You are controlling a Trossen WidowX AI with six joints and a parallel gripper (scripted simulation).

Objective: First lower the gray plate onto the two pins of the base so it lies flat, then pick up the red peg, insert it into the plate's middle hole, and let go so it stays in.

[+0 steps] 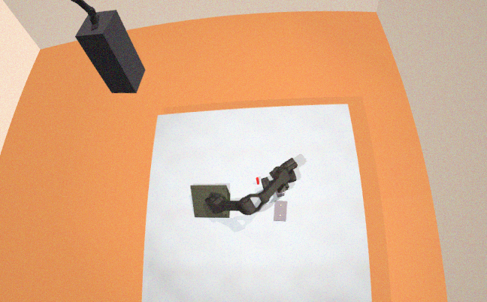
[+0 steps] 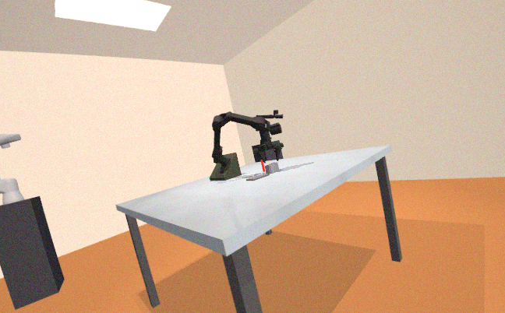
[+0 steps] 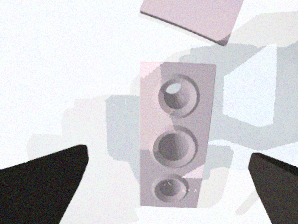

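The gray plate lies 2 cm below my gripper tip. Also, from my gripper tip: red peg: 13 cm behind, 2 cm to the left, 2 cm below; base: 2 cm ahead, 13 cm to the right, 5 cm below.
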